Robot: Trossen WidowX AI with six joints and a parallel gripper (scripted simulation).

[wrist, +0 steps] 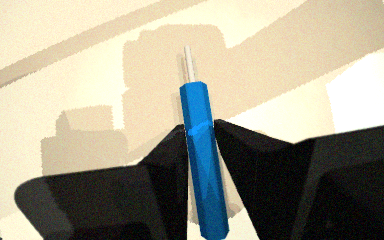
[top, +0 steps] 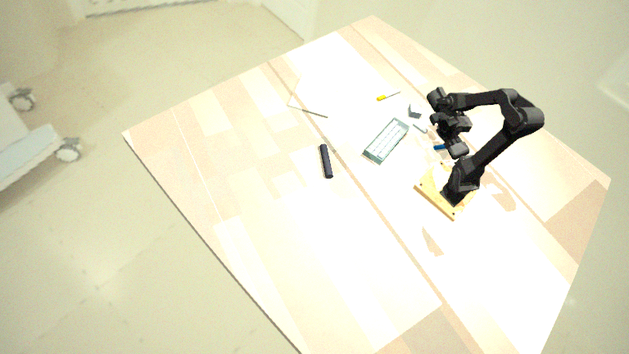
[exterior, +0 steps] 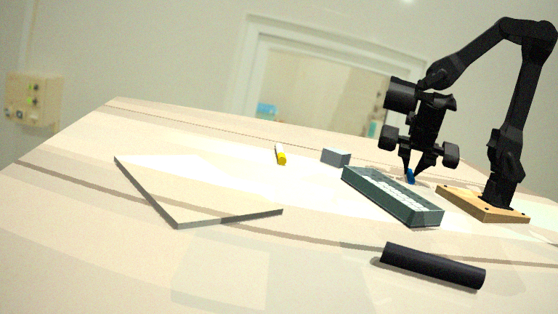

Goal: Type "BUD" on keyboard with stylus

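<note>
Right now my gripper tip is 19 cm to the right of the grey-green keyboard, 14 cm short of it and 1 cm below it. Also, from my gripper tip: yellow-capped marker 31 cm ahead, 2 cm to the left; then blue stylus 1 cm to the right, 1 cm behind; then small grey block 19 cm ahead, 1 cm to the right, 1 cm above.
</note>
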